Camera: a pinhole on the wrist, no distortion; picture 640 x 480 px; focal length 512.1 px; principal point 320.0 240.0 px. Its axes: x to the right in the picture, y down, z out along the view. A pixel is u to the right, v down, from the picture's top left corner.
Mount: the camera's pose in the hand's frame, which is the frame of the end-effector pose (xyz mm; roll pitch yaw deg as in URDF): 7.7 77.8 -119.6 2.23 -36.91 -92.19
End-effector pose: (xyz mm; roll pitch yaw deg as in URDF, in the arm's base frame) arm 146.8 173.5 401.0 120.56 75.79 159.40
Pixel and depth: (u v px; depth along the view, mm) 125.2 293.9 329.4
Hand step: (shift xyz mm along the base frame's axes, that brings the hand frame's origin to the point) -182.5 336.4 31.0
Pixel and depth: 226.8 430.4 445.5
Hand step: -137.2 450.5 -101.3
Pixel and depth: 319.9 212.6 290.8
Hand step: -63.7 264.5 51.6
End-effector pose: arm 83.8 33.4 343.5 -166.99 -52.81 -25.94
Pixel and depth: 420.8 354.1 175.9
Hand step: 16.4 -165.5 -12.2
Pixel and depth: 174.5 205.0 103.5
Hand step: -87.0 -148.7 9.9
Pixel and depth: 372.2 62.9 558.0
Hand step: 77.6 -350.6 -415.1
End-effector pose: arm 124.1 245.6 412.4 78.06 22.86 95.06
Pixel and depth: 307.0 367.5 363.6
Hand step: 82.7 222.0 268.7
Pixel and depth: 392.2 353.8 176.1
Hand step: -6.6 104.7 137.5
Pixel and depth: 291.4 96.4 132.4
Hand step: -55.5 27.1 156.2
